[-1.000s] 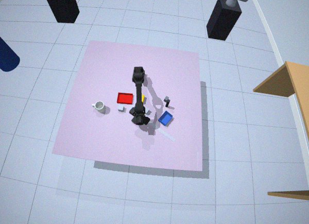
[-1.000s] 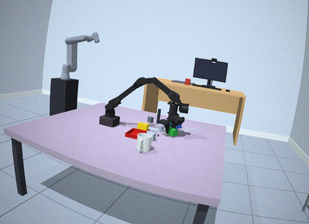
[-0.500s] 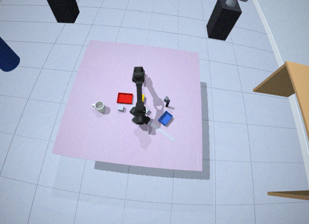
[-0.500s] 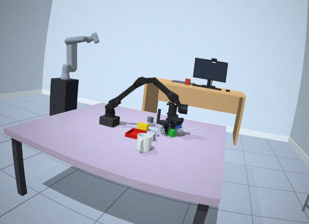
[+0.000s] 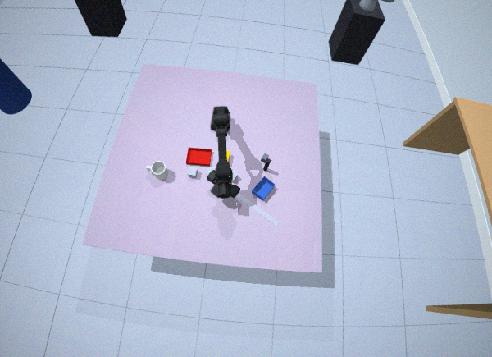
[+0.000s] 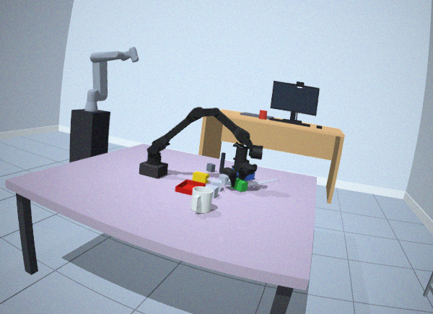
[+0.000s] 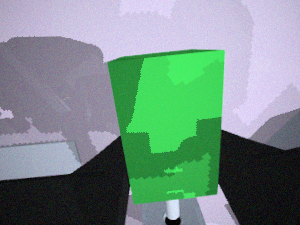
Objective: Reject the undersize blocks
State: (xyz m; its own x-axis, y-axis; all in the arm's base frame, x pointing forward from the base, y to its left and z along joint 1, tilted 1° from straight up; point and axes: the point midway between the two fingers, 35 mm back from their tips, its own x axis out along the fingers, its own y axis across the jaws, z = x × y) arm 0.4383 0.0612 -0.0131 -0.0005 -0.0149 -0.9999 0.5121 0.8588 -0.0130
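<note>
Now: the green GO gauge 1 cm behind my gripper tip, 1 cm to the left of it and 2 cm above it. The rest, counted from my gripper tip: steel block: 7 cm behind, 18 cm to the right, 1 cm above; then yellow gauge: 16 cm behind, 1 cm to the right, 1 cm above; then grey ruler: 10 cm ahead, 20 cm to the left, 1 cm below.
</note>
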